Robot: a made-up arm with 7 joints. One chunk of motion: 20 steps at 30 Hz.
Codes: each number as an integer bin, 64 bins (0 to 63) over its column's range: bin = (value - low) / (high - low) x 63, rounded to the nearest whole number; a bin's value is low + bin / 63 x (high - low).
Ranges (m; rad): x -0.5..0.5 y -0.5..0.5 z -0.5..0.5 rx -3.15..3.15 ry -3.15..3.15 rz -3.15..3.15
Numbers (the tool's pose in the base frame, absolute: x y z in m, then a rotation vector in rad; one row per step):
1: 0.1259 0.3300 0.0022 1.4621 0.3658 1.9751
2: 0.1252 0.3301 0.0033 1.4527 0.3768 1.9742
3: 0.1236 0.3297 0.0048 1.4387 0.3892 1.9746
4: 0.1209 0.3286 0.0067 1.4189 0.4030 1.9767
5: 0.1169 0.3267 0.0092 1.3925 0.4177 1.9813
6: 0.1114 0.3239 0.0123 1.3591 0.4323 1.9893
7: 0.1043 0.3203 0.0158 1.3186 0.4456 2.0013
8: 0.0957 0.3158 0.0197 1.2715 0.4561 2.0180
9: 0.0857 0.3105 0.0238 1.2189 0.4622 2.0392
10: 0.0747 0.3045 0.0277 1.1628 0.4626 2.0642
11: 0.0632 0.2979 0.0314 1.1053 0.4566 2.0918
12: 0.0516 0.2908 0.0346 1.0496 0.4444 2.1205
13: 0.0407 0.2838 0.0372 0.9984 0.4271 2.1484
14: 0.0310 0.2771 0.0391 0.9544 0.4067 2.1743
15: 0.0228 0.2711 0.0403 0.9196 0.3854 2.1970
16: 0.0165 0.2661 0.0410 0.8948 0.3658 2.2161
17: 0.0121 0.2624 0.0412 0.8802 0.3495 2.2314
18: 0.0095 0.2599 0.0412 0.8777 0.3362 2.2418
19: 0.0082 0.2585 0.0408 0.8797 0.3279 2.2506
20: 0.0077 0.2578 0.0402 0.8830 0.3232 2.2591
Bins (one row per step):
1: 39 52 32 46 35 51
2: 39 52 32 46 35 51
3: 39 52 32 46 35 51
4: 39 52 32 46 36 51
5: 39 52 32 45 36 51
6: 39 52 32 45 36 51
7: 38 52 32 45 36 52
8: 38 51 33 44 36 52
9: 37 51 33 44 36 52
10: 36 51 33 43 36 52
11: 35 50 33 43 36 52
12: 35 50 34 42 36 53
13: 34 49 34 41 36 53
14: 33 49 34 41 36 53
15: 33 49 34 41 35 53
16: 33 48 34 40 35 54
17: 32 48 34 40 35 54
18: 32 48 34 40 35 54
19: 32 48 34 40 35 54
20: 32 48 34 40 35 54

